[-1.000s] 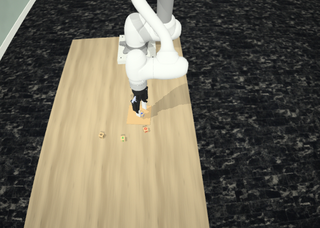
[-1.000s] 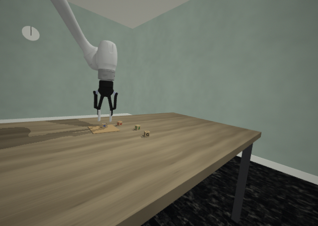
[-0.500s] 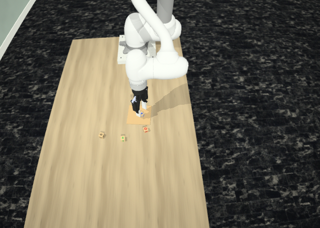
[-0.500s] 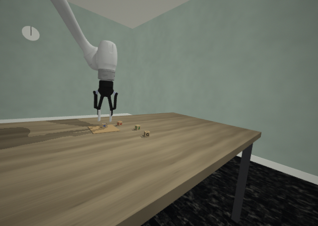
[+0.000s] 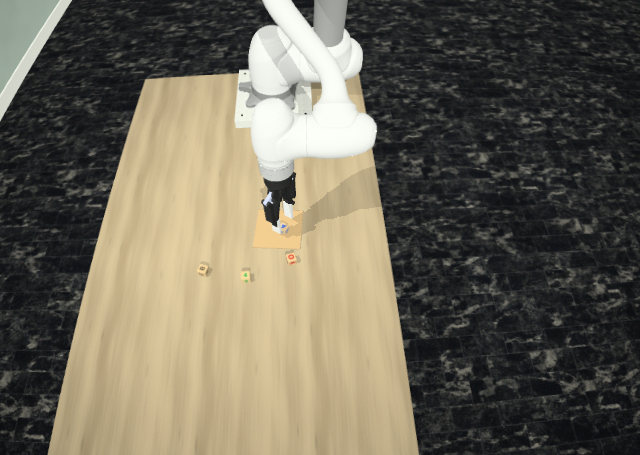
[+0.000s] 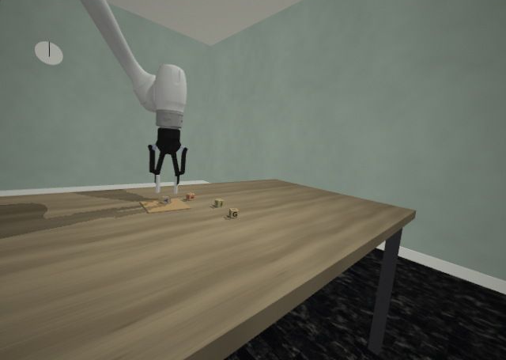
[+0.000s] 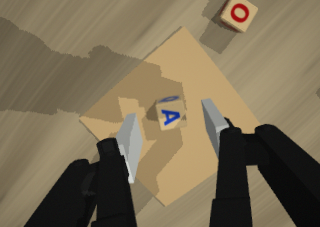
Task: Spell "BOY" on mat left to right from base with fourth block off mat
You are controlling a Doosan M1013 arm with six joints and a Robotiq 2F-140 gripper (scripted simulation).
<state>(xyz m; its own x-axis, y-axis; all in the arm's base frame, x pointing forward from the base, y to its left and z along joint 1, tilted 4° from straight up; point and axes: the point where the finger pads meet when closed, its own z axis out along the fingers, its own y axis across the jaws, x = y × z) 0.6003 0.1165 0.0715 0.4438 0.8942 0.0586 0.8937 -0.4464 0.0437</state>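
My hand is 7 cm above the tan square mat, 2 cm to the left of it and 1 cm past it.
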